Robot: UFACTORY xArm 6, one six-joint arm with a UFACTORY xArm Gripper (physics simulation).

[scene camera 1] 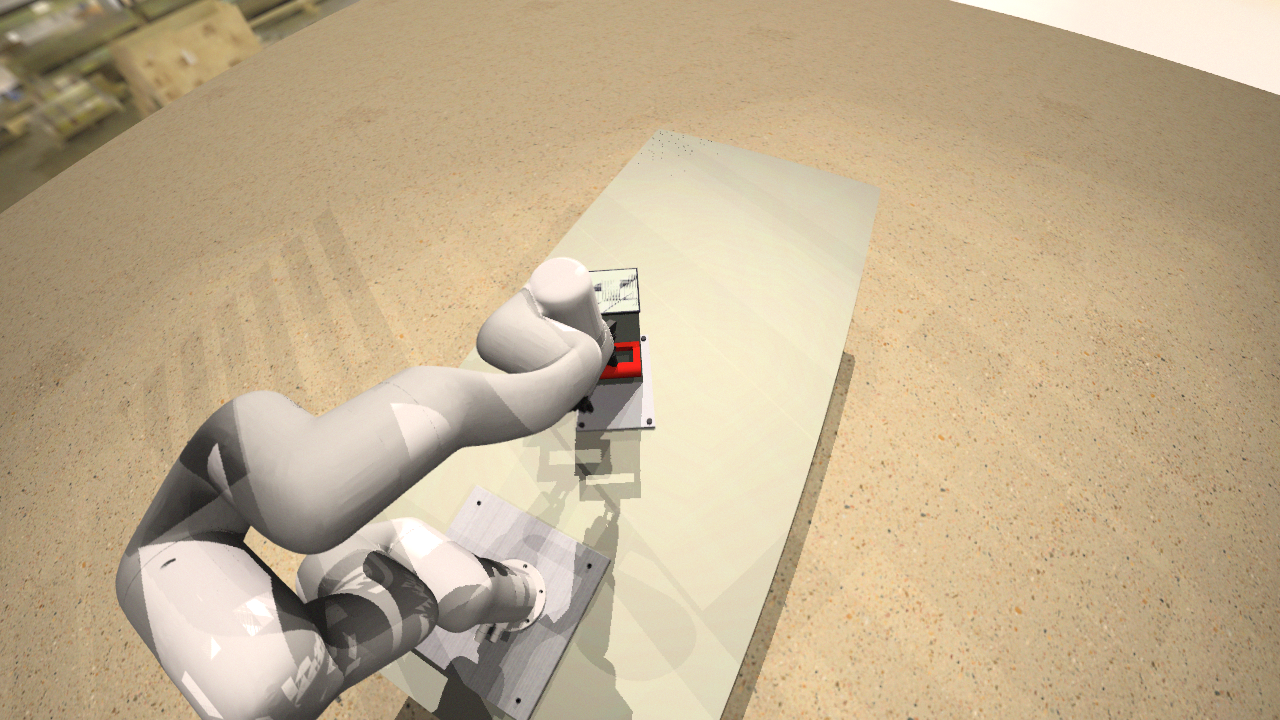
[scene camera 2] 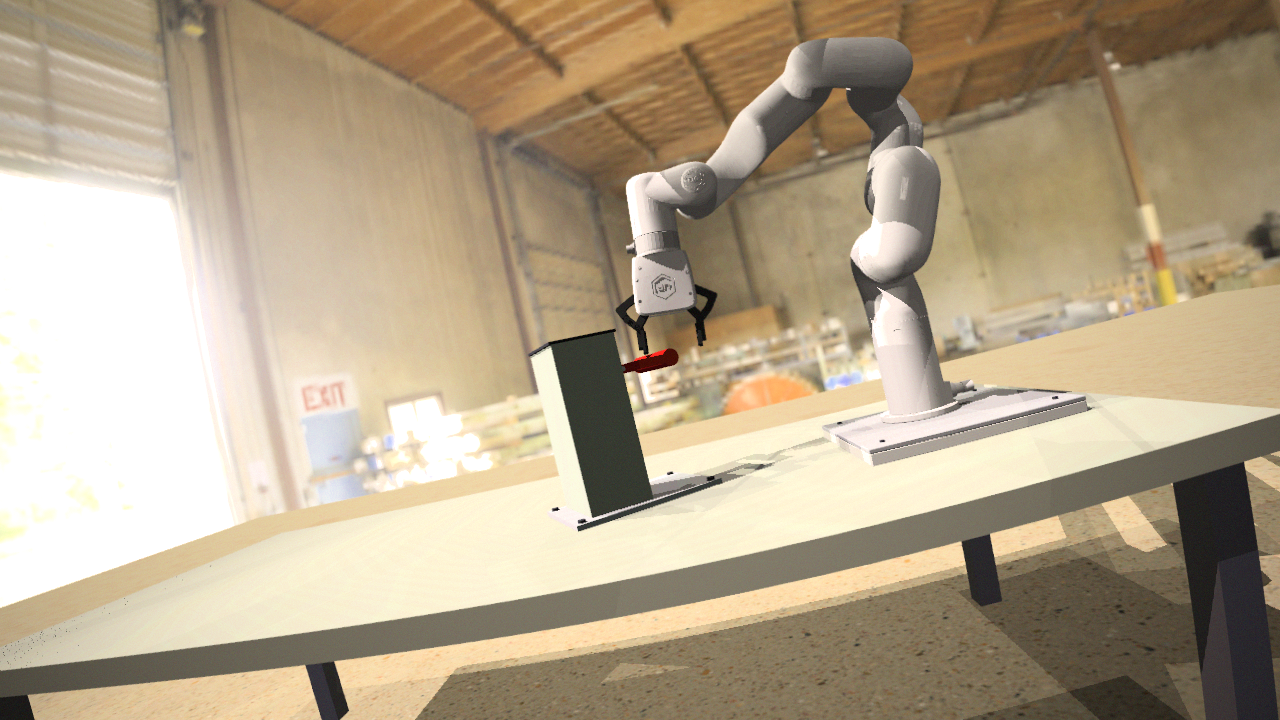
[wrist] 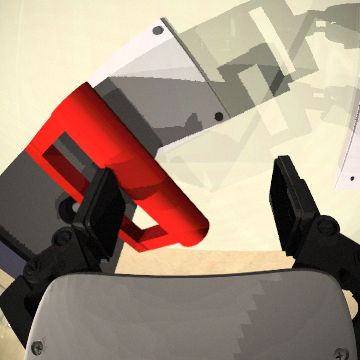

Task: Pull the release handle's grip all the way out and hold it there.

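Note:
The release handle's red grip (scene camera 1: 633,369) (scene camera 2: 660,360) (wrist: 117,145) is a thick bar with an open frame behind it, in front of the upper part of an upright dark box (scene camera 1: 626,326) (scene camera 2: 595,420) (wrist: 25,200). My gripper (scene camera 1: 598,380) (scene camera 2: 672,347) (wrist: 193,181) is open and empty, pointing down at the grip. In the wrist view its left finger overlaps the frame's opening, on the box side of the bar, and its right finger is beyond the bar's near end. In scene camera 2 the fingertips are just above the grip's height. The finger hides part of the frame and the mount behind it.
The box stands on a bolted light plate (scene camera 1: 617,409) (scene camera 2: 684,484) (wrist: 150,52) on the pale table (scene camera 1: 751,268) (scene camera 2: 447,582). The arm's own base plate (scene camera 1: 572,573) (scene camera 2: 975,420) is bolted on the robot side of the handle fixture. Shadows lie between the two plates.

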